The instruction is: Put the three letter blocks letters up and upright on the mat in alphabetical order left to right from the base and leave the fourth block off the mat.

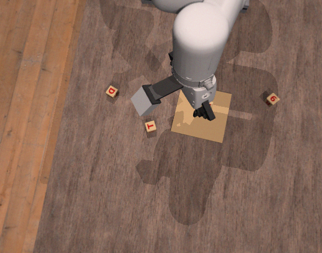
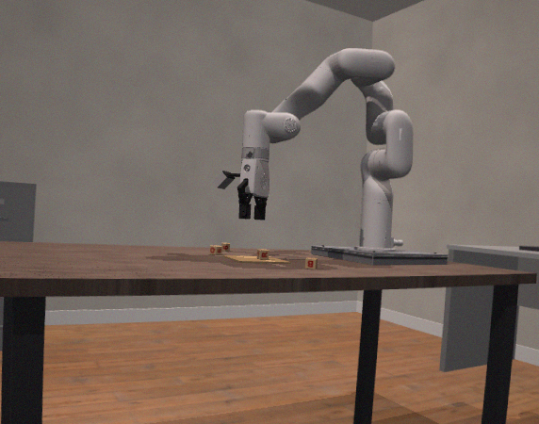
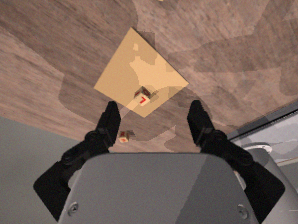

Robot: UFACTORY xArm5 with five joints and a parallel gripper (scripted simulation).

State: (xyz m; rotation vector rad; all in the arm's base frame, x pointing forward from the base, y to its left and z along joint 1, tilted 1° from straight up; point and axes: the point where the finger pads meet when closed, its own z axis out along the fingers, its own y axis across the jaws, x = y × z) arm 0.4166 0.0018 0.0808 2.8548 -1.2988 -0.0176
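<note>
My gripper is now 110 mm above the tan mat and 40 mm to the right of it.
</note>
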